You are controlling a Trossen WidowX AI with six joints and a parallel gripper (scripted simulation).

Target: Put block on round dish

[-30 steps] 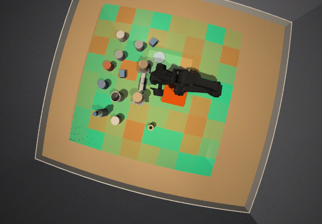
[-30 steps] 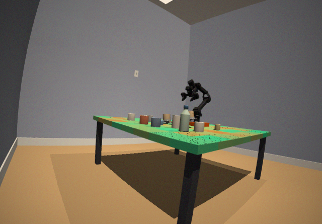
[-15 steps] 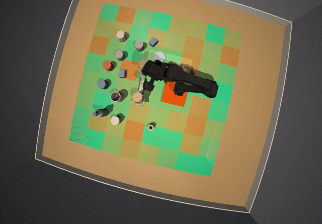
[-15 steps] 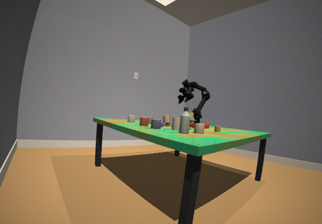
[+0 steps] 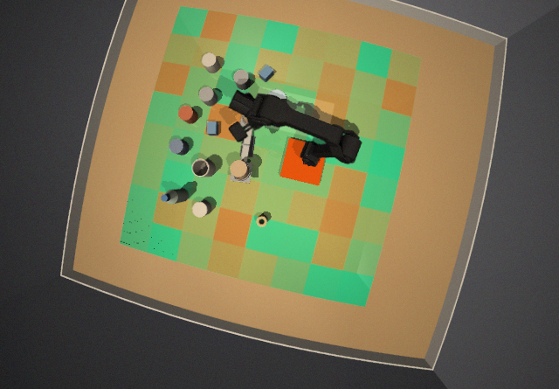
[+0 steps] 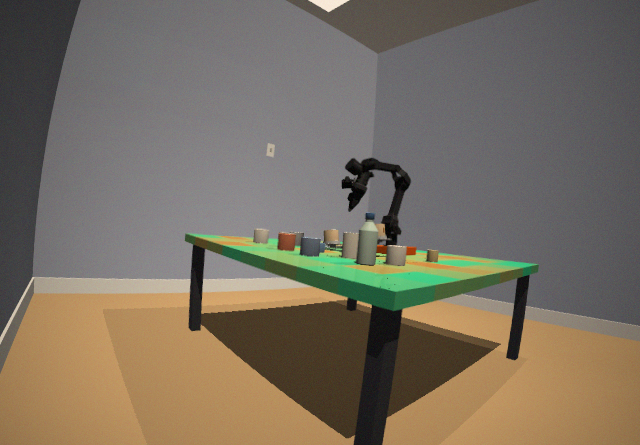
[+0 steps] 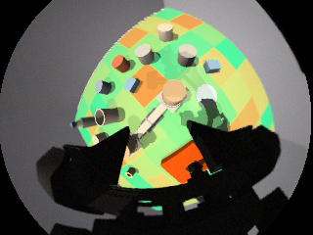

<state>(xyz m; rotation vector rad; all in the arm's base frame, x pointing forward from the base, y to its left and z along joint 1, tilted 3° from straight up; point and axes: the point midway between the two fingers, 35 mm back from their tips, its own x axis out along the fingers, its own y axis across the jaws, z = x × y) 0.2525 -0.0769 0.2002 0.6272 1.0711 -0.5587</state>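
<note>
My gripper tip is now 30 mm short of the tan cup, 100 mm to the left of it and 140 mm above it. From my gripper tip the other things lie so: balance 40 mm ahead, 60 mm to the left, 160 mm below; round dish 80 mm behind, 180 mm to the right, 200 mm below; white beam 40 mm ahead, 60 mm to the left, 180 mm below.
</note>
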